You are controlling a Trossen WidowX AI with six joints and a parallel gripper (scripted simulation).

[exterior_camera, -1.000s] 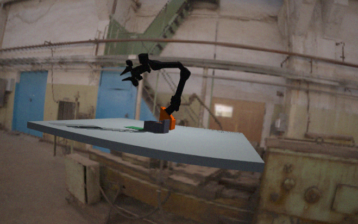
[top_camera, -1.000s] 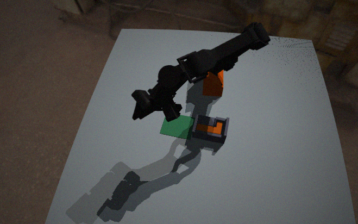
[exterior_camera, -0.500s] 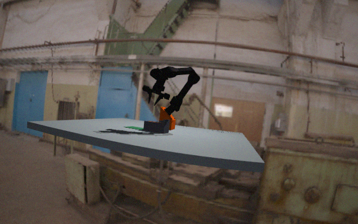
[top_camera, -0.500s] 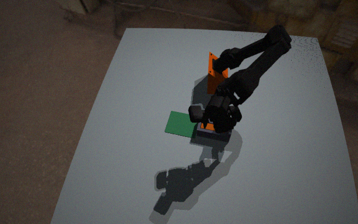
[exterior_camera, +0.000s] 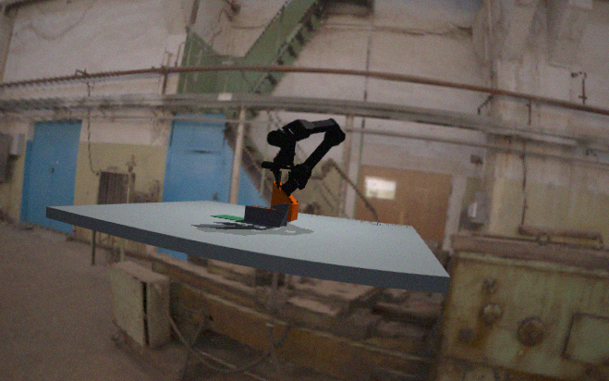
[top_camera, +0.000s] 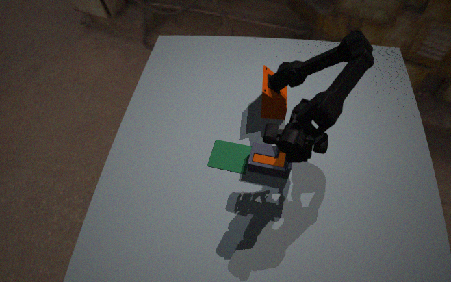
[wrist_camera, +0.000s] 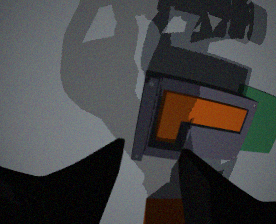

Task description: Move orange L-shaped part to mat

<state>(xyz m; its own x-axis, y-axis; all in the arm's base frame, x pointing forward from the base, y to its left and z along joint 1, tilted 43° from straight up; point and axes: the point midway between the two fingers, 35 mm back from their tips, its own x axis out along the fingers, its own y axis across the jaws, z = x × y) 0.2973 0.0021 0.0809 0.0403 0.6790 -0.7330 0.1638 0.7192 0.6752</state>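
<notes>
Right now the orange L-shaped part is 10 cm below my gripper tip, 5 cm to the right of it and 2 cm behind it. Also, from my gripper tip: green mat 21 cm to the right, 16 cm below, 5 cm behind.
</notes>
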